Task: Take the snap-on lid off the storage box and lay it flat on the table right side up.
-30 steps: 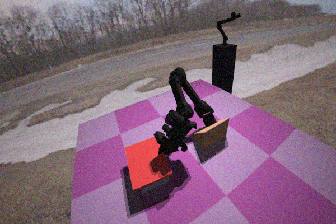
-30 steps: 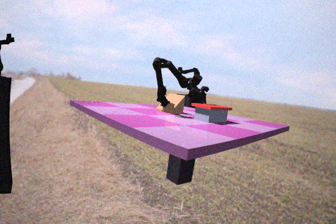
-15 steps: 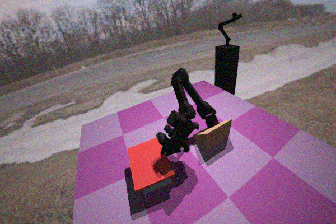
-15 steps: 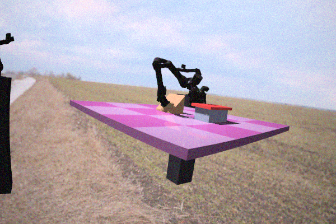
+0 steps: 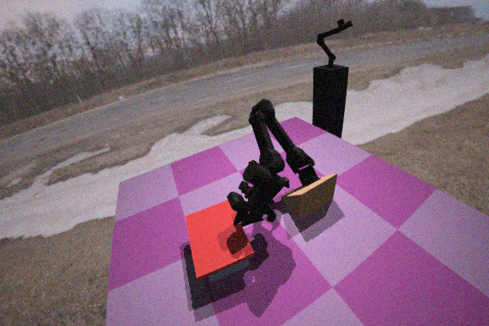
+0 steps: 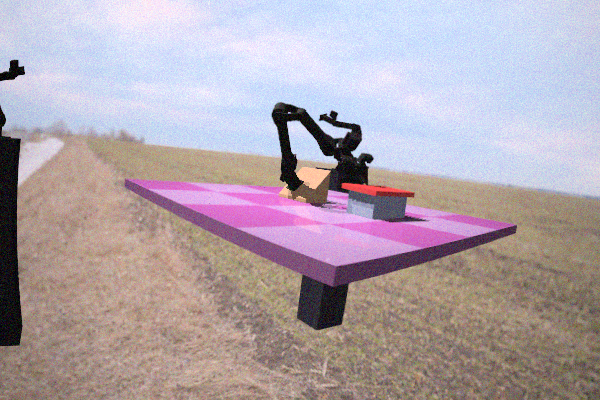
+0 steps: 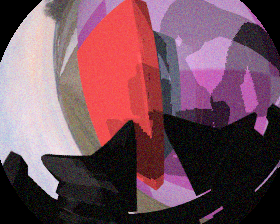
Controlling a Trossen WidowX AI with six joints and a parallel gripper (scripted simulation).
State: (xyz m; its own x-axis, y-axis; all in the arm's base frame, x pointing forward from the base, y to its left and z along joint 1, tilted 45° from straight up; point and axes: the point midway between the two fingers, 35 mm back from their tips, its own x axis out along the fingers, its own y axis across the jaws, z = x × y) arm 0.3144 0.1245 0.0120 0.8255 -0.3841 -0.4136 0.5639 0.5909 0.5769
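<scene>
Right now my gripper tip is 70 mm short of the red lid. Also, from my gripper tip: grey storage box (80 mm ahead, 50 mm below).
</scene>
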